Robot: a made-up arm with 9 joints. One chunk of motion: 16 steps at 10 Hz.
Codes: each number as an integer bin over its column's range. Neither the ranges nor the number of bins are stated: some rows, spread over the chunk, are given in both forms.
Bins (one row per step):
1: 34 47 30 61 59 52 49 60 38
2: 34 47 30 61 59 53 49 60 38
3: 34 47 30 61 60 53 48 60 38
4: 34 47 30 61 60 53 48 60 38
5: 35 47 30 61 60 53 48 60 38
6: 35 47 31 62 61 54 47 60 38
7: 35 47 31 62 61 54 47 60 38
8: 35 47 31 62 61 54 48 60 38
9: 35 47 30 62 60 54 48 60 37
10: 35 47 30 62 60 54 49 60 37
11: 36 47 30 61 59 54 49 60 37
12: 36 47 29 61 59 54 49 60 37
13: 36 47 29 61 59 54 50 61 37
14: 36 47 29 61 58 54 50 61 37
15: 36 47 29 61 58 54 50 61 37
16: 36 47 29 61 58 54 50 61 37
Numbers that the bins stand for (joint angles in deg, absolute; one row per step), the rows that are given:
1: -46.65 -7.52 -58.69 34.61 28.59 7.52 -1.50 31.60 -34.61
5: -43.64 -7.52 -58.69 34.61 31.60 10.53 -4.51 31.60 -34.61
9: -43.64 -7.52 -58.69 37.62 31.60 13.54 -4.51 31.60 -37.62
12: -40.63 -7.52 -61.69 34.61 28.59 13.54 -1.50 31.60 -37.62
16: -40.63 -7.52 -61.69 34.61 25.58 13.54 1.50 34.61 -37.62
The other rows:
2: -46.65 -7.52 -58.69 34.61 28.59 10.53 -1.50 31.60 -34.61
3: -46.65 -7.52 -58.69 34.61 31.60 10.53 -4.51 31.60 -34.61
4: -46.65 -7.52 -58.69 34.61 31.60 10.53 -4.51 31.60 -34.61
6: -43.64 -7.52 -55.68 37.62 34.61 13.54 -7.52 31.60 -34.61
7: -43.64 -7.52 -55.68 37.62 34.61 13.54 -7.52 31.60 -34.61
8: -43.64 -7.52 -55.68 37.62 34.61 13.54 -4.51 31.60 -34.61
10: -43.64 -7.52 -58.69 37.62 31.60 13.54 -1.50 31.60 -37.62
11: -40.63 -7.52 -58.69 34.61 28.59 13.54 -1.50 31.60 -37.62
13: -40.63 -7.52 -61.69 34.61 28.59 13.54 1.50 34.61 -37.62
14: -40.63 -7.52 -61.69 34.61 25.58 13.54 1.50 34.61 -37.62
15: -40.63 -7.52 -61.69 34.61 25.58 13.54 1.50 34.61 -37.62

